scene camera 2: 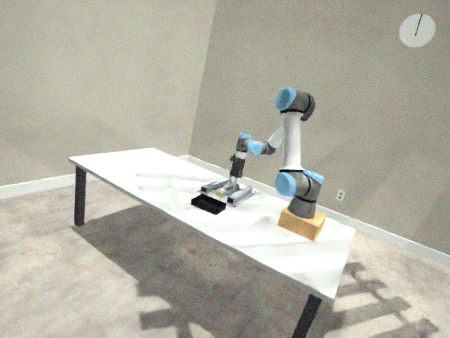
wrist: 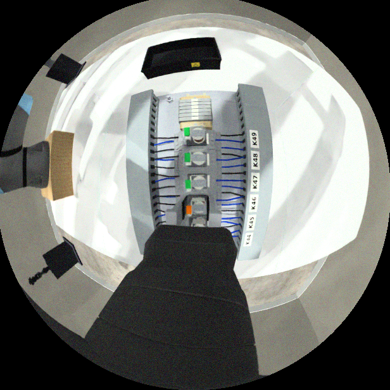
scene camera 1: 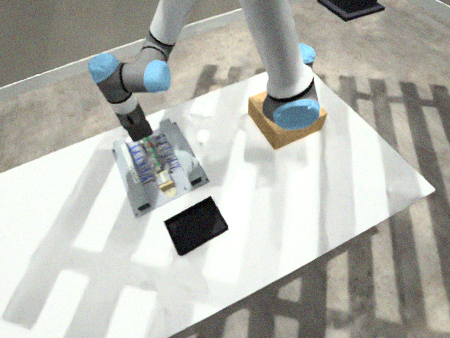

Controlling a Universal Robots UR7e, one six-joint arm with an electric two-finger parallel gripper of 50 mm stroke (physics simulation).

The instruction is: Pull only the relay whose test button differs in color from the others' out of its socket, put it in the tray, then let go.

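Frame: origin at the arm's base, x down, y back, z left, level; metres.
Seen in the pictures: gripper, fingertip midpoint: (scene camera 2: 231,186) (scene camera 1: 150,150); arm's base at its link origin: (scene camera 2: 300,212).
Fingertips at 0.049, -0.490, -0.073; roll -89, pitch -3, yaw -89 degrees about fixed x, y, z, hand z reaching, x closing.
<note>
Offsets run from my fingertips to a thing's middle, as dx, dy, dz. "pt": to the spot under its first point.
The relay with the orange test button (wrist: 188,209) sits in the row behind several relays with green buttons (wrist: 187,132). My gripper (scene camera 1: 148,145) (scene camera 2: 233,184) (wrist: 197,202) points down over the row and is shut on the orange-button relay, its fingers close on both sides. The relay is in line with its neighbours; whether its pins are still seated cannot be told. Another relay (wrist: 198,223) behind it is mostly hidden by the gripper body. The black tray {pt +0.035, +0.058, +0.318} (scene camera 1: 196,226) (scene camera 2: 208,204) (wrist: 180,59) is empty and stands on the table beyond the panel's terminal-block end.
Grey wiring ducts (wrist: 140,165) (wrist: 256,112) flank the row, with blue and black wires between. Labels K44 to K49 are on one duct. Terminal blocks {+0.009, +0.013, +0.135} (scene camera 1: 166,186) (wrist: 195,111) stand at the tray end. The arm's wooden base block (scene camera 1: 277,137) (scene camera 2: 301,225) (wrist: 61,165) stands to one side.
</note>
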